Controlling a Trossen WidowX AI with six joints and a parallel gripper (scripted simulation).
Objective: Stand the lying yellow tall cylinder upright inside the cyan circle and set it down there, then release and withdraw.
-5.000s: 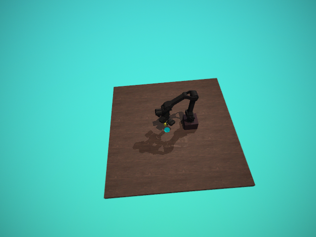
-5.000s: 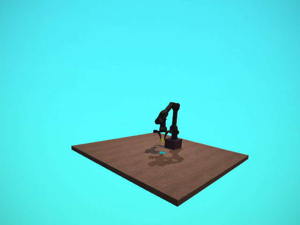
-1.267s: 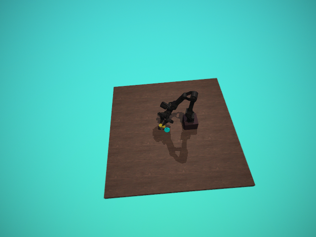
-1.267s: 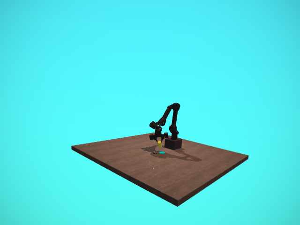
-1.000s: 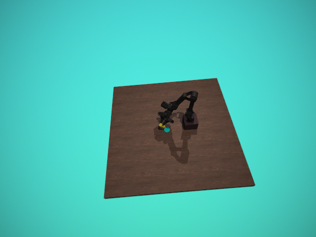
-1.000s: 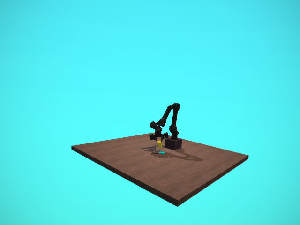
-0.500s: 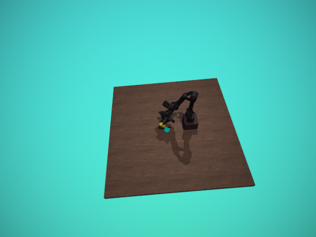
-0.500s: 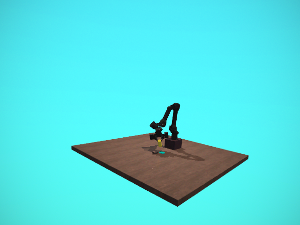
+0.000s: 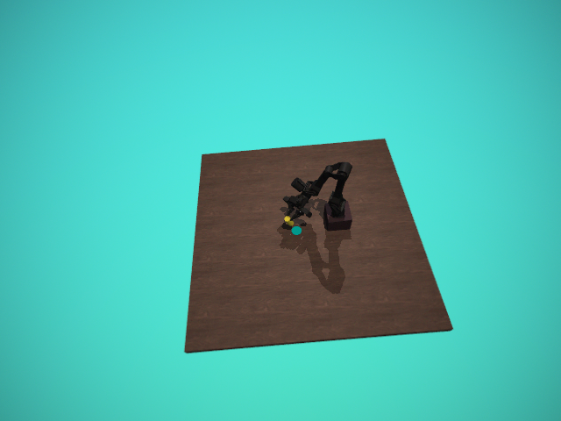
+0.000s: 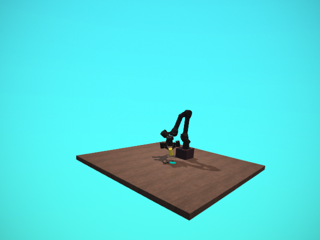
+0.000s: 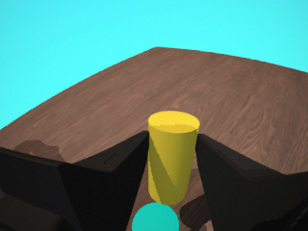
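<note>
The cyan circle is 13 cm below my gripper tip and 5 cm behind it. Round my gripper tip: yellow tall cylinder 2 cm below.
</note>
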